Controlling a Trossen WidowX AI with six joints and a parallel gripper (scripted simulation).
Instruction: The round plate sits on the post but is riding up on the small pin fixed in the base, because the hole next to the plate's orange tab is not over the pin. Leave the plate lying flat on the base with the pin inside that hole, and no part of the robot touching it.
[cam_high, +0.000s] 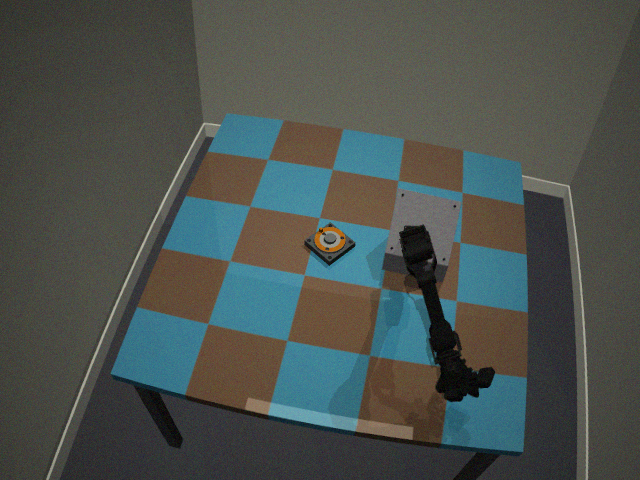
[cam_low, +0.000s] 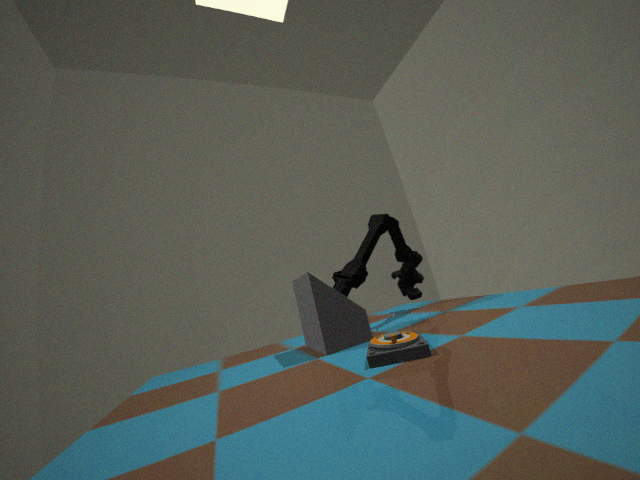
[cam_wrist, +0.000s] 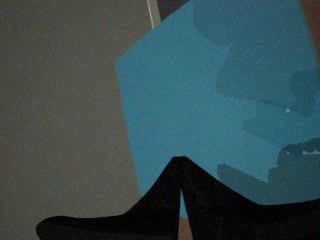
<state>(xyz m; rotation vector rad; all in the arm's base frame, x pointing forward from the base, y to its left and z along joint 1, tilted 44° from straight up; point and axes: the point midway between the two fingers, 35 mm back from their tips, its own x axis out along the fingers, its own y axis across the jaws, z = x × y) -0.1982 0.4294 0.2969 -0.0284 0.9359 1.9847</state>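
My gripper tip is 58 cm to the left of the round plate, 52 cm short of it and 3 cm above it. The rest, counted from my gripper tip: square base: 56 cm to the right, 50 cm ahead, 4 cm below.
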